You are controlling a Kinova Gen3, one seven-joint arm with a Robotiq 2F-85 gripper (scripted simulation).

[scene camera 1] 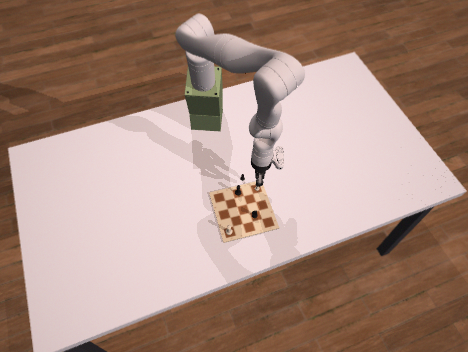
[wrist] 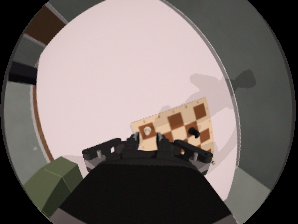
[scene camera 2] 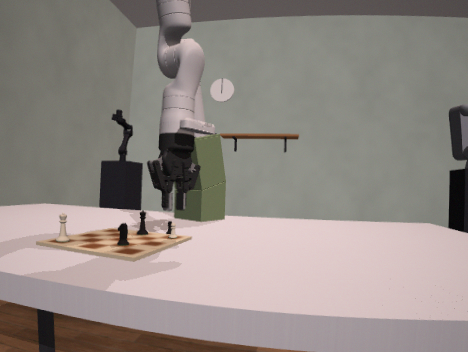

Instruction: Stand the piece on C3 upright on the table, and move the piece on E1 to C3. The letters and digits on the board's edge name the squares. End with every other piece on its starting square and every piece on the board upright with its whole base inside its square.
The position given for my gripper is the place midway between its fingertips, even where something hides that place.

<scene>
In view: my gripper (scene camera 2: 173,210) and a chessboard (scene camera 1: 230,209).
The chessboard also shows in the wrist view (wrist: 174,124) and in scene camera 2 (scene camera 2: 103,243). My gripper shows as well in the wrist view (wrist: 147,136).
</scene>
